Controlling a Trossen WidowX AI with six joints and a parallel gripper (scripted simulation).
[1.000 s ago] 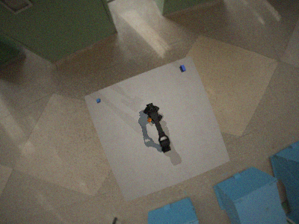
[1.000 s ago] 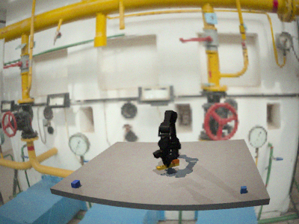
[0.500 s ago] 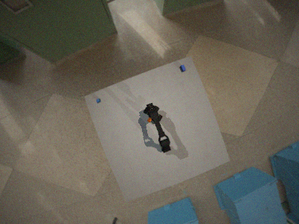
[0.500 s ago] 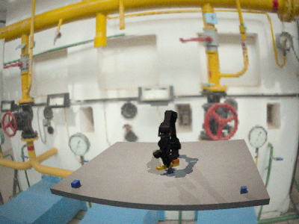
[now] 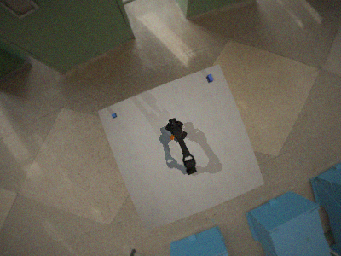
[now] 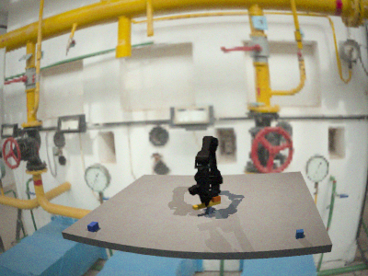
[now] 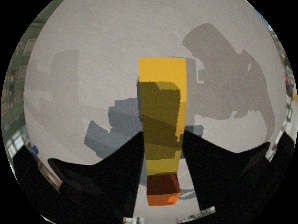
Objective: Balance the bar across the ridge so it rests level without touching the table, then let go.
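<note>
My gripper tip is now 2 cm to the right of the blue-grey ridge, 2 cm past it and 1 cm above it. Round my gripper tip: yellow bar: 3 cm to the left, 3 cm behind, 1 cm above.
</note>
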